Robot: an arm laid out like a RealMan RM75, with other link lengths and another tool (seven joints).
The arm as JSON. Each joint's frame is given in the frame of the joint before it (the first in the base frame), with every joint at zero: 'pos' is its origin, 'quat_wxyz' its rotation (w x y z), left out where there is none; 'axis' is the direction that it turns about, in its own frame. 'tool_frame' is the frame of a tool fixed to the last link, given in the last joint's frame.
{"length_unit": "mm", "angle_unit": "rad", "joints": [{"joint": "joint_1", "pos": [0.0, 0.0, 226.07], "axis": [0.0, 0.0, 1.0]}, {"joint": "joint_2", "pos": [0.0, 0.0, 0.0], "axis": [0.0, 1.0, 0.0]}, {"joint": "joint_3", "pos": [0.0, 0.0, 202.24], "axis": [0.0, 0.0, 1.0]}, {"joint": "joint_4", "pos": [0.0, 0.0, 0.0], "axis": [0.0, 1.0, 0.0]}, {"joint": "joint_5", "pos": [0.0, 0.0, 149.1], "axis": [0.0, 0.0, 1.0]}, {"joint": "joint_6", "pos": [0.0, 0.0, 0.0], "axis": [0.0, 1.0, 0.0]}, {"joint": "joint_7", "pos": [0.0, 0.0, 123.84], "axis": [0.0, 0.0, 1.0]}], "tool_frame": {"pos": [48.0, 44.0, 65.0], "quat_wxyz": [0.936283, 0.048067, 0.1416, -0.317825]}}
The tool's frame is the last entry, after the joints.
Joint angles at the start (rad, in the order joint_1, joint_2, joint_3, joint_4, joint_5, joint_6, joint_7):
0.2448, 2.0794, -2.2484, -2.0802, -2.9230, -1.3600, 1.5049
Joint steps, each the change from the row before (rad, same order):
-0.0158, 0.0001, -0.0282, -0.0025, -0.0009, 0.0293, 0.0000
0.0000, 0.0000, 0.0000, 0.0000, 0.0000, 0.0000, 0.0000
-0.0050, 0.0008, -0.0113, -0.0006, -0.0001, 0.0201, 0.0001
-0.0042, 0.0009, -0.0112, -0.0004, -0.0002, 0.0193, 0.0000
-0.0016, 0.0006, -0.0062, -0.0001, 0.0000, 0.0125, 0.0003
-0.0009, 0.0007, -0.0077, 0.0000, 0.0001, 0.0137, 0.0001
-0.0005, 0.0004, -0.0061, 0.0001, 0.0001, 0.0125, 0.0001
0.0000, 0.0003, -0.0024, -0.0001, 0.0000, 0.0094, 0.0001
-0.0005, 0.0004, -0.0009, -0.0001, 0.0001, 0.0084, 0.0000
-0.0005, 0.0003, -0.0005, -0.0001, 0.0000, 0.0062, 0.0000
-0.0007, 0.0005, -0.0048, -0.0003, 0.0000, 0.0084, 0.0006
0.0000, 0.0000, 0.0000, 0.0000, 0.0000, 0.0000, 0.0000
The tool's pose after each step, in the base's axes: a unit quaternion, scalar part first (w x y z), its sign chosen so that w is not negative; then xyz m. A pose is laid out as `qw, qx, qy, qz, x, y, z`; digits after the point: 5 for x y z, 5 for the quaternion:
0.15013, -0.51708, -0.77199, -0.33782, 0.14568, 0.22080, -0.04671
0.15013, -0.51708, -0.77199, -0.33782, 0.14568, 0.22080, -0.04671
0.15701, -0.51572, -0.77413, -0.33182, 0.14251, 0.22004, -0.04949
0.16362, -0.51415, -0.77634, -0.32586, 0.13929, 0.21929, -0.05220
0.16826, -0.51305, -0.77760, -0.32218, 0.13703, 0.21906, -0.05380
0.17322, -0.51135, -0.77947, -0.31771, 0.13431, 0.21872, -0.05571
0.17788, -0.50980, -0.78096, -0.31396, 0.13188, 0.21860, -0.05724
0.18198, -0.50877, -0.78155, -0.31181, 0.13004, 0.21893, -0.05801
0.18587, -0.50823, -0.78161, -0.31024, 0.12852, 0.21936, -0.05852
0.18877, -0.50788, -0.78156, -0.30917, 0.12743, 0.21970, -0.05884
0.19196, -0.50707, -0.78244, -0.30631, 0.12568, 0.21937, -0.05997
0.19196, -0.50707, -0.78244, -0.30631, 0.12568, 0.21937, -0.05997

